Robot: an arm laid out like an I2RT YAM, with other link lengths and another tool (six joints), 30 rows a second.
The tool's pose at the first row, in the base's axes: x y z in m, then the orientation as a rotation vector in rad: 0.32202, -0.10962, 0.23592, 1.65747, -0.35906, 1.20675
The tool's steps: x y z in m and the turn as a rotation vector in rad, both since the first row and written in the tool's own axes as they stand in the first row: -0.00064, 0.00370, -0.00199, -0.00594, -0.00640, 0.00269; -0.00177, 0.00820, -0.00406, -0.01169, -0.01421, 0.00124; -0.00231, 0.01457, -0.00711, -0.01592, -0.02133, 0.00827; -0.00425, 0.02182, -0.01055, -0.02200, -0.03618, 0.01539; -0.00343, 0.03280, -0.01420, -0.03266, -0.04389, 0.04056; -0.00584, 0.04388, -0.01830, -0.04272, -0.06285, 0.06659; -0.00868, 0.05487, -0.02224, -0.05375, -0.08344, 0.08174; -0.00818, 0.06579, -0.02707, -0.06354, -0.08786, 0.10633; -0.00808, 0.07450, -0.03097, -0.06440, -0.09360, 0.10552; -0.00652, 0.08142, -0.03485, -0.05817, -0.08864, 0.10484; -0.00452, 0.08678, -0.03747, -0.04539, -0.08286, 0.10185; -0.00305, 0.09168, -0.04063, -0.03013, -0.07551, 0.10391; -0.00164, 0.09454, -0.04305, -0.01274, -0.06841, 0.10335; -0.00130, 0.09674, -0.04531, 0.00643, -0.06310, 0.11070; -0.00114, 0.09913, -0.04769, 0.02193, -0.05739, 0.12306
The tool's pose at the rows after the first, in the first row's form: 0.31803, -0.10978, 0.23738, 1.65657, -0.36863, 1.20155; 0.31321, -0.11037, 0.23887, 1.65673, -0.37536, 1.19222; 0.30680, -0.11079, 0.24185, 1.65771, -0.38819, 1.19023; 0.29892, -0.11170, 0.24415, 1.66206, -0.40690, 1.18144; 0.28954, -0.11325, 0.25078, 1.65758, -0.43940, 1.18984; 0.27837, -0.11544, 0.25476, 1.66054, -0.47937, 1.18985; 0.26715, -0.11786, 0.25834, 1.66361, -0.51133, 1.18006; 0.25703, -0.11849, 0.26466, 1.65706, -0.54089, 1.19052; 0.24880, -0.11904, 0.26945, 1.65995, -0.54420, 1.18494; 0.24251, -0.11837, 0.27449, 1.66234, -0.53727, 1.19083; 0.23821, -0.11794, 0.27906, 1.67004, -0.52433, 1.19815; 0.23370, -0.11701, 0.28293, 1.67872, -0.51351, 1.21130; 0.23101, -0.11581, 0.28565, 1.68945, -0.49932, 1.22312; 0.22839, -0.11478, 0.28711, 1.70262, -0.49223, 1.23990; 0.22549, -0.11379, 0.28852, 1.71211, -0.49124, 1.25933
